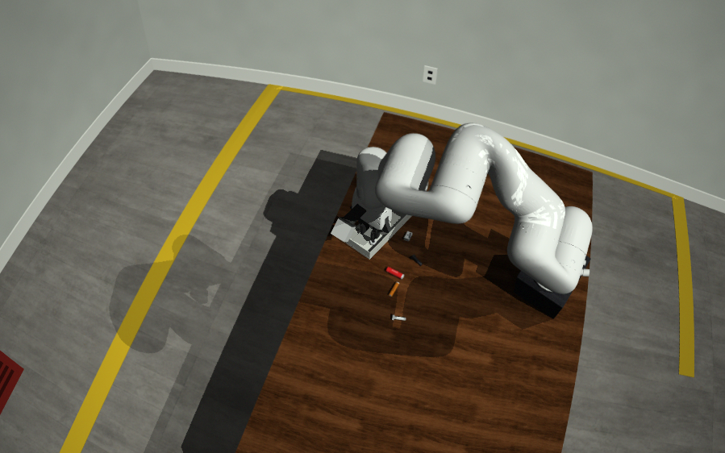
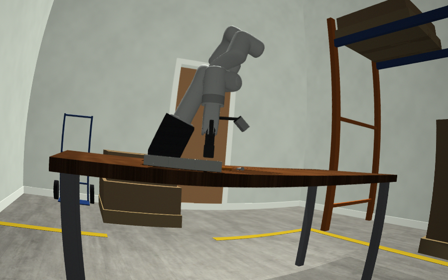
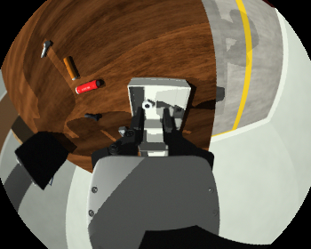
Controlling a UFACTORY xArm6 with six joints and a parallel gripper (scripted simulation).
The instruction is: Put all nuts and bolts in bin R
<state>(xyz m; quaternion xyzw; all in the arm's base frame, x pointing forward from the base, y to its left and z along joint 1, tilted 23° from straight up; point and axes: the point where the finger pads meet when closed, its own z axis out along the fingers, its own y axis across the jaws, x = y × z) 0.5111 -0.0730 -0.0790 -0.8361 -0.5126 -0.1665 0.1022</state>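
My gripper is now 5 cm above the nut and 1 cm past it. The rest, counted from my hand: dark bolt: 13 cm behind, 6 cm below, 2 cm to the left; then red cylinder: 9 cm behind, 8 cm to the left, 6 cm below; then long grey bin: 8 cm to the right, 5 cm below, 3 cm behind.
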